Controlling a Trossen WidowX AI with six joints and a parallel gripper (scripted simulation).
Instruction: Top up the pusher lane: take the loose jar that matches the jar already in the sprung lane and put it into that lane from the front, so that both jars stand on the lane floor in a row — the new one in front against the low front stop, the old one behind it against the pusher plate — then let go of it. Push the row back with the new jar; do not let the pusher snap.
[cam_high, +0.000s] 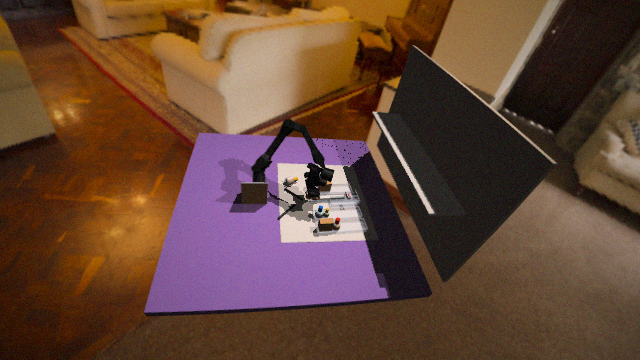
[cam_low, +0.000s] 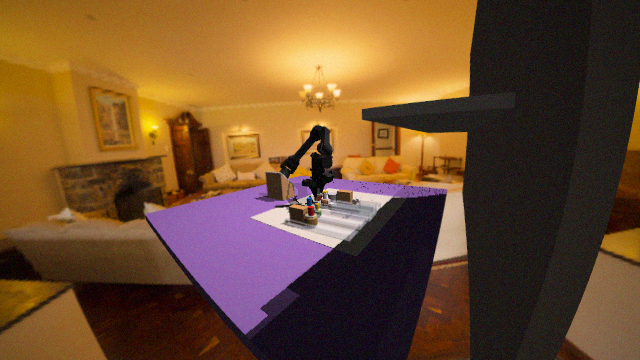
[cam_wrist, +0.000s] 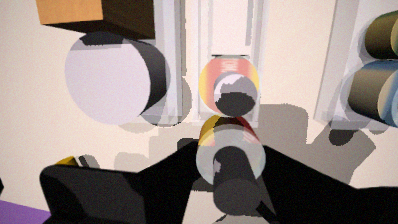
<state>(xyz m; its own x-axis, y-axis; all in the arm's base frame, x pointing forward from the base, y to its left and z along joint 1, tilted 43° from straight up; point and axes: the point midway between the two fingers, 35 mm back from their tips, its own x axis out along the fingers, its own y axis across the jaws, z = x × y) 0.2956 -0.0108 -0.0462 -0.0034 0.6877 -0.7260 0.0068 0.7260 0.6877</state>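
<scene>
Now: the pale grey cylinder 40 mm ahead of my gripper tip, 80 mm to the left of it and 20 mm below it.
</scene>
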